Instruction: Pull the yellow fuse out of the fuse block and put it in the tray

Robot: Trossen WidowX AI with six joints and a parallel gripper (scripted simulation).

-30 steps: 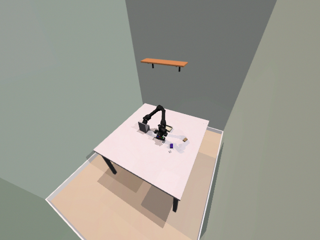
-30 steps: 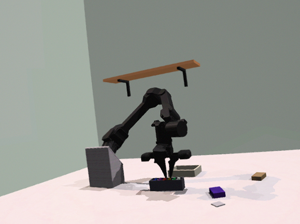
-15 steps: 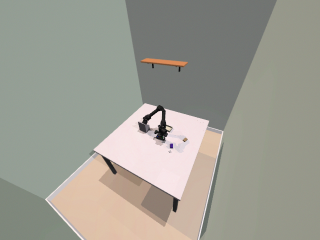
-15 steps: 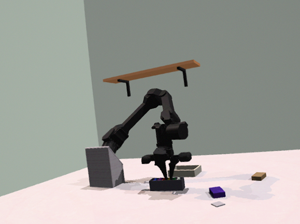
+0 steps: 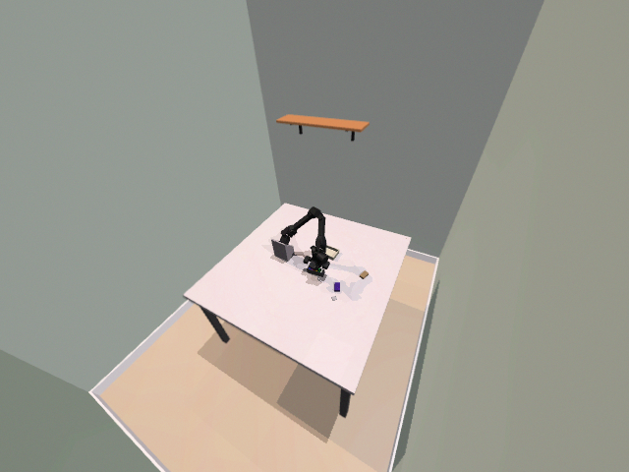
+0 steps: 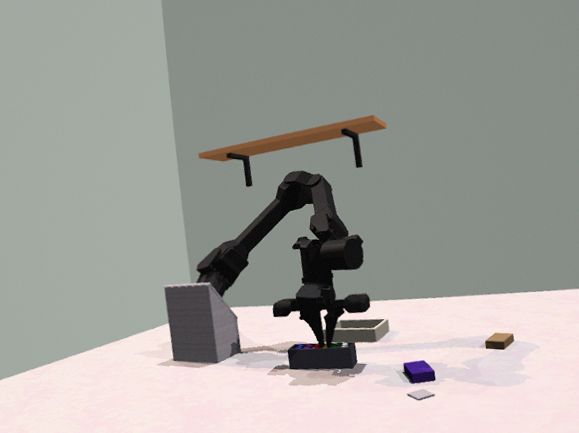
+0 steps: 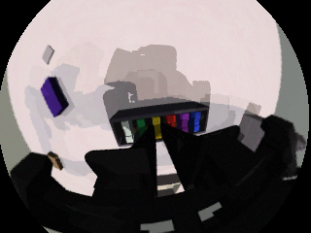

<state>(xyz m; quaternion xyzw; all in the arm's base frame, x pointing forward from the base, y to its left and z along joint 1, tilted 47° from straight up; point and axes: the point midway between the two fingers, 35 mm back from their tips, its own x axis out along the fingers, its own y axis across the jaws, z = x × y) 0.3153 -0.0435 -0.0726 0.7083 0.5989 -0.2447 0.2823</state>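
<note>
The beige tray is 2 cm ahead of my gripper tip, 23 cm to the left of it and 3 cm below it. Round my gripper tip: purple block (18 cm ahead, 7 cm to the right, 3 cm below); then yellow fuse (1 cm below); then grey plate (19 cm ahead, 16 cm to the right, 3 cm below).
</note>
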